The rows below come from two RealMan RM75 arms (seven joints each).
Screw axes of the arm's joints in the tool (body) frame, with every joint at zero. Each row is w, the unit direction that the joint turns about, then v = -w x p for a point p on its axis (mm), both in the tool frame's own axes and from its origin. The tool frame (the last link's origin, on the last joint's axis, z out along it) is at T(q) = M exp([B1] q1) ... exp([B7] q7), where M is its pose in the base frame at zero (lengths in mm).
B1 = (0, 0, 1, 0, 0, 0)
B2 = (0, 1, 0, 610, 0, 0)
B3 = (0, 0, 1, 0, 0, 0)
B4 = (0, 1, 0, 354, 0, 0)
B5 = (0, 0, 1, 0, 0, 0)
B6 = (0, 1, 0, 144, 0, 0)
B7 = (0, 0, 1, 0, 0, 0)
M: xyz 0 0 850.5 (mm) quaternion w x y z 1 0 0 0
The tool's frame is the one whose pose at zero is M.
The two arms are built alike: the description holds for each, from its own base.
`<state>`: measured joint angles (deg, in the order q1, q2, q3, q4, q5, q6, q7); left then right.
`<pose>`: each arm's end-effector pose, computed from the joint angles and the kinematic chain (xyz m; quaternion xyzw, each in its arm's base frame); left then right.
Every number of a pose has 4 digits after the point. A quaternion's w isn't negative.
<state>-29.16 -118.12 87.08 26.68 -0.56 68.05 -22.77 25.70 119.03 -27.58 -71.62 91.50 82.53 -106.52</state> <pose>-0.2224 0.3960 0.0488 -0.6645 -0.1122 -0.4876 0.5550 0.2127 0.3549 0.1943 -0.8082 -0.0188 0.3252 0.4905</pose>
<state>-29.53 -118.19 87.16 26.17 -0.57 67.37 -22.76 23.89 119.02 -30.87 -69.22 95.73 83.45 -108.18</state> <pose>-0.2231 0.3976 0.0462 -0.6677 -0.1175 -0.4828 0.5544 0.2138 0.3500 0.1826 -0.8096 -0.0214 0.3494 0.4713</pose>
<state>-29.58 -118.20 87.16 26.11 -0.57 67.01 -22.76 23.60 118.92 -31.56 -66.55 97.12 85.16 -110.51</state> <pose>-0.2237 0.3981 0.0456 -0.6685 -0.1199 -0.4806 0.5547 0.2170 0.3476 0.1739 -0.8119 -0.0274 0.3597 0.4589</pose>
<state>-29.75 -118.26 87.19 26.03 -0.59 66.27 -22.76 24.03 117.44 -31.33 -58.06 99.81 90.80 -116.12</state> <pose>-0.2240 0.3995 0.0441 -0.6703 -0.1243 -0.4770 0.5547 0.2274 0.3420 0.1596 -0.8129 -0.0421 0.3898 0.4306</pose>
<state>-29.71 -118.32 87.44 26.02 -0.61 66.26 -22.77 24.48 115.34 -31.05 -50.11 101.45 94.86 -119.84</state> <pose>-0.2238 0.3991 0.0428 -0.6716 -0.1247 -0.4768 0.5532 0.2392 0.3376 0.1521 -0.8110 -0.0422 0.4132 0.4119</pose>
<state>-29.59 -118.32 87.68 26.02 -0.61 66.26 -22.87 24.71 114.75 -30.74 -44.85 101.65 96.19 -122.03</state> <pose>-0.2242 0.3984 0.0419 -0.6728 -0.1256 -0.4764 0.5518 0.2483 0.3356 0.1421 -0.8085 -0.0278 0.4261 0.4049</pose>
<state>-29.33 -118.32 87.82 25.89 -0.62 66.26 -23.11 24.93 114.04 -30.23 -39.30 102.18 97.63 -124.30</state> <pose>-0.2263 0.3971 0.0411 -0.6733 -0.1291 -0.4755 0.5513 0.2572 0.3325 0.1334 -0.8025 -0.0132 0.4417 0.4009</pose>
